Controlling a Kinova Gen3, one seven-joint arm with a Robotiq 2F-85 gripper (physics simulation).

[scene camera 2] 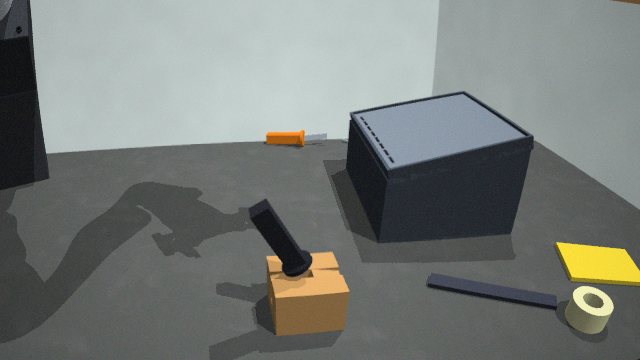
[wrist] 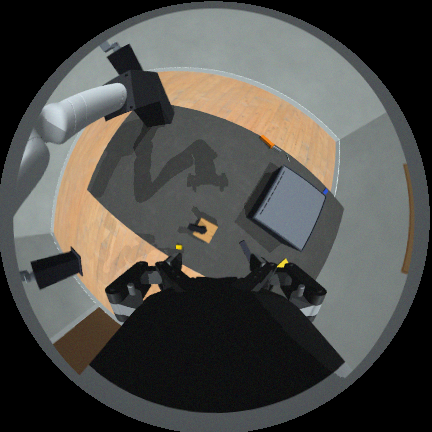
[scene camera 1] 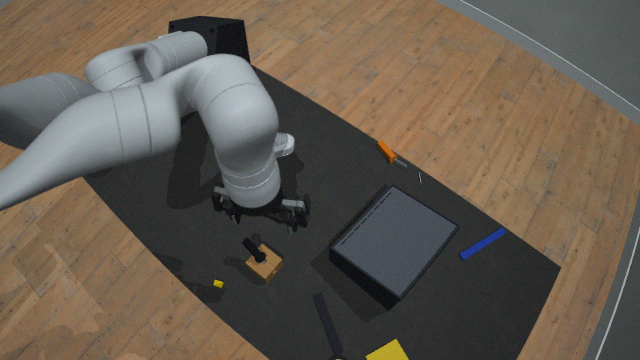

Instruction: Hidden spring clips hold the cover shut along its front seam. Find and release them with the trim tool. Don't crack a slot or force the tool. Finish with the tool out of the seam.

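Places are measured from the arm's base along level axes (x right, y ahead, z up), in metres.
Pixels of known places: gripper, fingertip midpoint: [wrist: 215, 261] [scene camera 1: 264, 223]; arm's base, link origin: [wrist: 114, 96] [scene camera 1: 190, 50].
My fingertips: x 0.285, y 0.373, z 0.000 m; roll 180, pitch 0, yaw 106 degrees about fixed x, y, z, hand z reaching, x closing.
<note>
Ahead of a thing's pixels: the offset from my fingertips to its top centre. "pt": to the spot under its first point.
The grey cover [scene camera 1: 400, 240] [scene camera 2: 445, 125] [wrist: 292, 207] lies on a dark box, with a row of short dark slots along its left edge. The trim tool's black handle @(pt dx +0.000, dy -0.058, dz -0.194 m) [scene camera 1: 251, 246] [scene camera 2: 276, 235] [wrist: 197, 228] leans out of a tan block @(dx +0.004, dy -0.034, dz -0.251 m) [scene camera 1: 270, 267] [scene camera 2: 310, 312] [wrist: 209, 231]; its blade is mostly hidden in the block. My gripper [scene camera 1: 264, 223] [wrist: 215, 261] is open and empty, pointing down high above the mat near the block. It does not show in scene camera 2, though an arm shadow falls left of the block. Any clips are hidden.
An orange-handled tool @(dx -0.401, dy +0.116, dz -0.269 m) [scene camera 1: 386, 151] [scene camera 2: 285, 138] [wrist: 266, 141] lies behind the box, and a blue bar @(dx -0.279, dy +0.430, dz -0.290 m) [scene camera 1: 482, 243] right of it. A dark strip @(dx +0.062, dy +0.156, dz -0.291 m) [scene camera 1: 327, 322] [scene camera 2: 492, 291], a yellow pad @(dx +0.098, dy +0.337, dz -0.290 m) [scene camera 1: 389, 352] [scene camera 2: 597, 262] and a tape roll @(dx +0.151, dy +0.223, dz -0.271 m) [scene camera 2: 575, 317] lie in front. A small yellow block @(dx +0.097, dy -0.110, dz -0.283 m) [scene camera 1: 218, 284] [wrist: 179, 247] lies near the tan block.
</note>
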